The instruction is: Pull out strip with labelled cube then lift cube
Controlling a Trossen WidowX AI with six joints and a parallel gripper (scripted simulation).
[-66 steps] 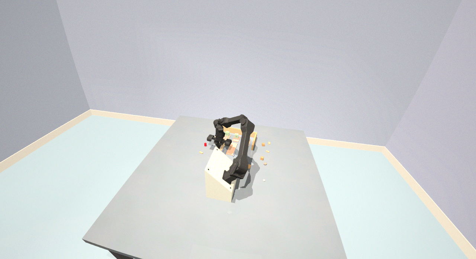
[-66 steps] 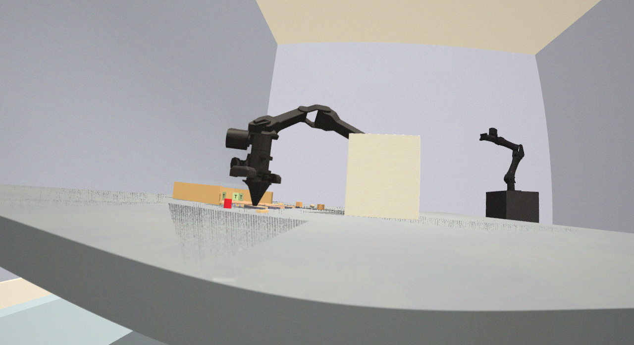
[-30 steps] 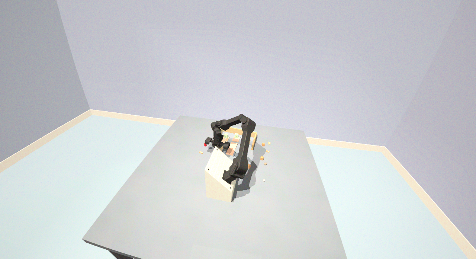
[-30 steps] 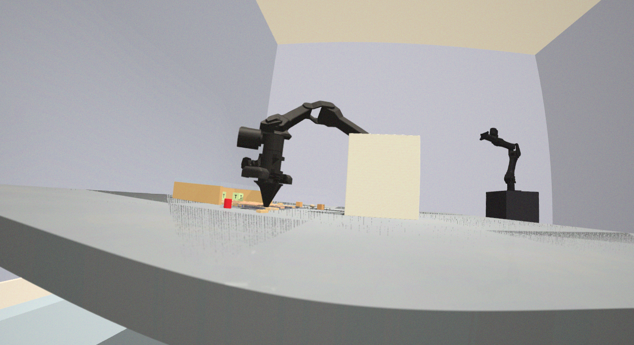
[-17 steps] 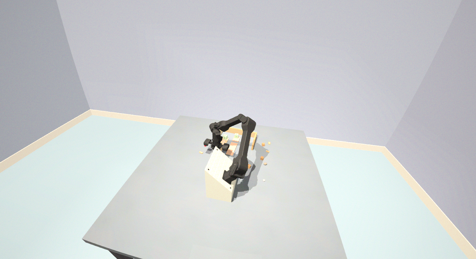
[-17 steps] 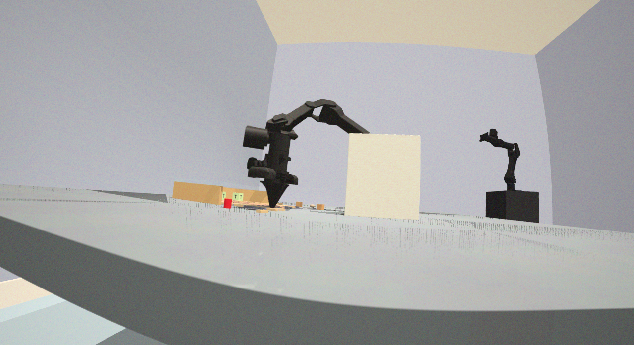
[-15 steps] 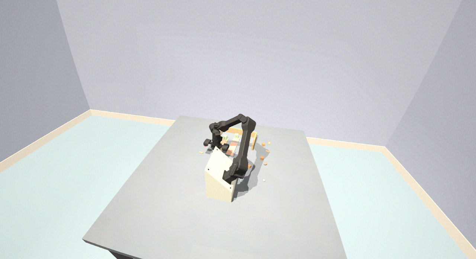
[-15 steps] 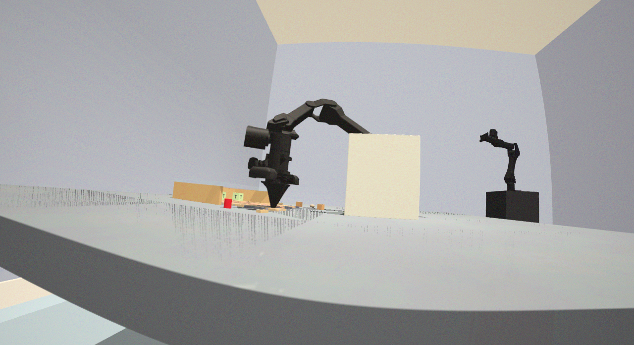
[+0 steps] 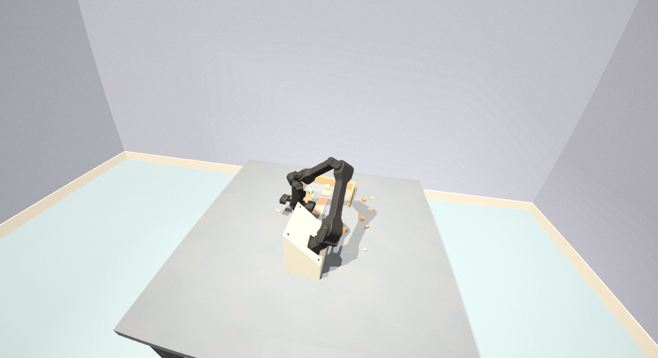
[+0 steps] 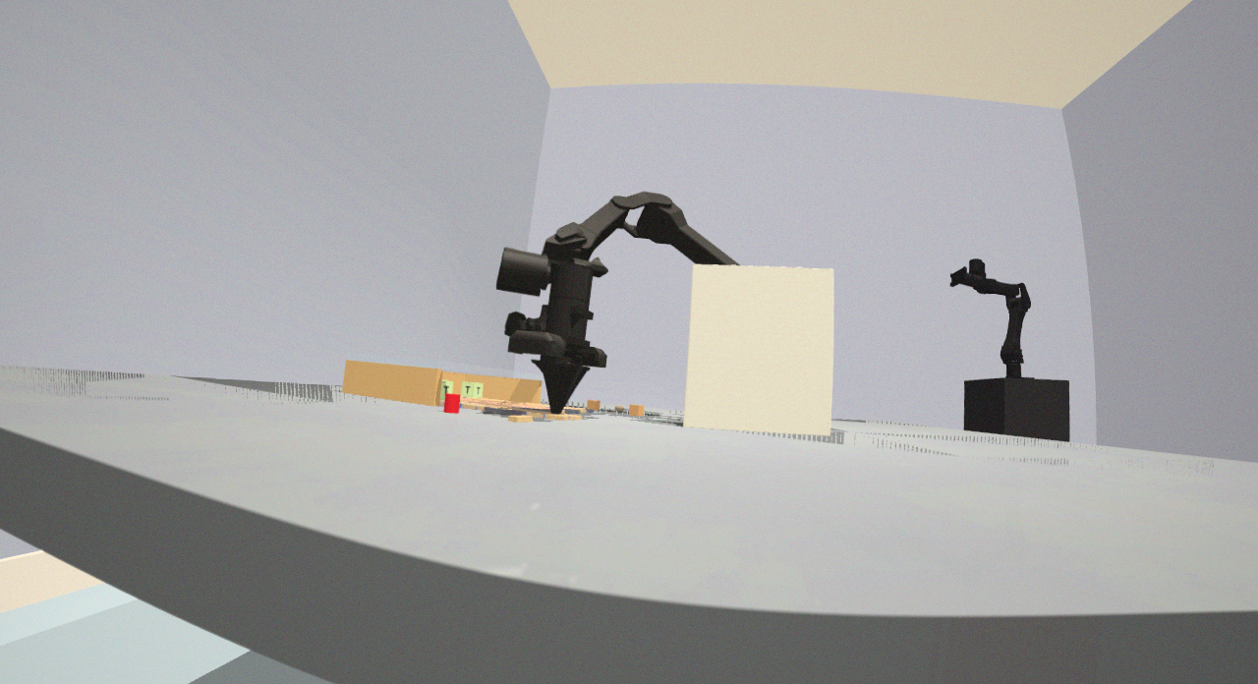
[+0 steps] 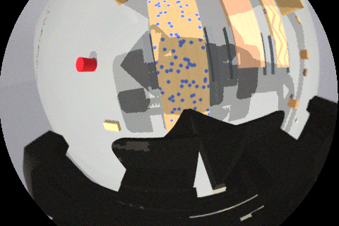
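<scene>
Right now the red block is 100 mm ahead of my gripper tip, 110 mm to the left of it and 10 mm above it.
</scene>
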